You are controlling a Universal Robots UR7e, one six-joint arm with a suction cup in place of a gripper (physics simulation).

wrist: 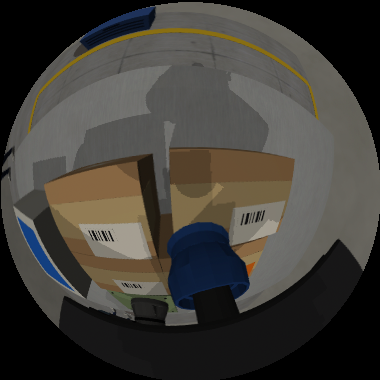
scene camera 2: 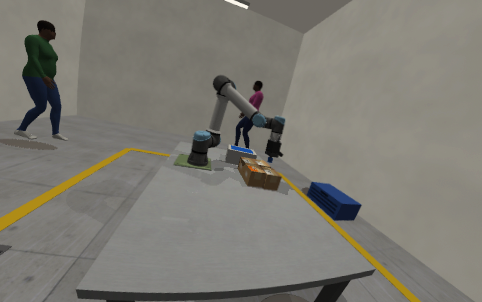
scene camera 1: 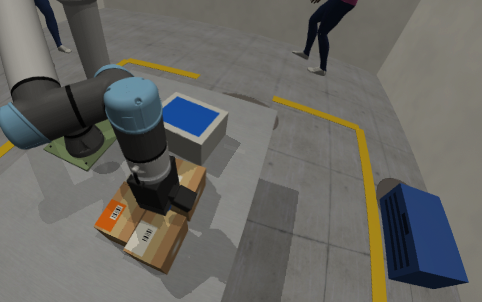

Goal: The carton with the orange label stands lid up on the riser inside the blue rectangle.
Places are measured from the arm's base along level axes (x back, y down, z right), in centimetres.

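Where they show: hand, its tool point: (wrist: pixel 198 247) (scene camera 2: pixel 269 161); arm's base, origin of its link: (wrist: pixel 149 303) (scene camera 2: pixel 197 162) (scene camera 1: pixel 86 143).
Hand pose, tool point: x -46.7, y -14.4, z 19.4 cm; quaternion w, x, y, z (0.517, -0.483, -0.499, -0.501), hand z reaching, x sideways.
Each offset is from my tool point to the top centre of the thing. "spot": to the spot under its first point.
The carton with the orange label {dx +11.2, dy +4.6, dz +3.0 cm} (scene camera 1: pixel 111 216) (scene camera 2: pixel 254 169) stands lid up on the table among other cartons; an orange sliver of its label {spot: dx +14.4, dy +4.8, dz +9.6 cm} (wrist: pixel 251 269) shows in the wrist view. It stands beside a white-labelled carton {dx +0.6, dy +4.6, dz +5.8 cm} (scene camera 1: pixel 170 245) (scene camera 2: pixel 272 181) (wrist: pixel 227 167). My suction gripper (scene camera 1: pixel 168 209) (scene camera 2: pixel 270 160) (wrist: pixel 198 237) hangs over the cartons at that white-labelled one; it is open and carries no carton. The grey riser {dx +8.6, dy +2.9, dz -36.9 cm} (scene camera 1: pixel 212 142) (scene camera 2: pixel 233 156) (wrist: pixel 61 250) stands behind the cartons, with the blue rectangle {dx +8.6, dy +2.9, dz -36.9 cm} (scene camera 1: pixel 190 117) (scene camera 2: pixel 241 149) (wrist: pixel 37 250) on its top, which bears no carton.
Another white-labelled carton {dx +0.1, dy +4.6, dz -10.7 cm} (scene camera 1: pixel 199 186) (wrist: pixel 95 192) stands near the riser, a narrow gap from the one under the cup. A further carton's label {dx +12.1, dy +4.6, dz -10.1 cm} (wrist: pixel 131 286) shows behind it. A blue cabinet (scene camera 1: pixel 432 235) (scene camera 2: pixel 337 201) (wrist: pixel 120 27) stands on the floor. People stand beyond the table.
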